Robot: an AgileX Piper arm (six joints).
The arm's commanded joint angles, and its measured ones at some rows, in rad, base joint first. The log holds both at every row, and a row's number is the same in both.
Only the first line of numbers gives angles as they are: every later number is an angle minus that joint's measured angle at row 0.
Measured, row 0: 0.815, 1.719, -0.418, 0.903, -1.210, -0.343
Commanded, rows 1 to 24: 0.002, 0.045, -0.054, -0.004, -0.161, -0.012; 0.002, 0.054, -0.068, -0.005, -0.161, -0.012; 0.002, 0.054, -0.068, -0.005, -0.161, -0.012; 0.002, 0.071, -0.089, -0.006, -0.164, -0.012; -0.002, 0.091, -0.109, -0.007, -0.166, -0.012; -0.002, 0.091, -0.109, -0.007, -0.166, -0.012; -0.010, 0.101, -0.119, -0.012, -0.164, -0.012; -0.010, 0.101, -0.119, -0.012, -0.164, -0.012; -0.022, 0.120, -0.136, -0.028, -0.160, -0.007; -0.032, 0.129, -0.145, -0.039, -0.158, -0.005; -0.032, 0.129, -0.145, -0.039, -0.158, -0.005; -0.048, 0.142, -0.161, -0.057, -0.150, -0.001; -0.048, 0.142, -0.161, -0.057, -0.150, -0.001; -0.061, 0.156, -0.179, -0.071, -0.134, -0.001; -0.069, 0.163, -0.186, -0.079, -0.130, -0.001; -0.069, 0.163, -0.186, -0.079, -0.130, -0.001; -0.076, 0.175, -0.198, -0.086, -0.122, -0.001; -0.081, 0.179, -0.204, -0.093, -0.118, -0.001; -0.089, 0.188, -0.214, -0.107, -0.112, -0.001; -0.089, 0.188, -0.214, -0.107, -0.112, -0.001; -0.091, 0.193, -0.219, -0.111, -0.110, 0.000; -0.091, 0.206, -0.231, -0.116, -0.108, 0.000; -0.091, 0.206, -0.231, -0.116, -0.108, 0.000; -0.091, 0.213, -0.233, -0.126, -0.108, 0.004
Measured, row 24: -0.086, 0.206, -0.221, -0.099, 0.000, 0.002
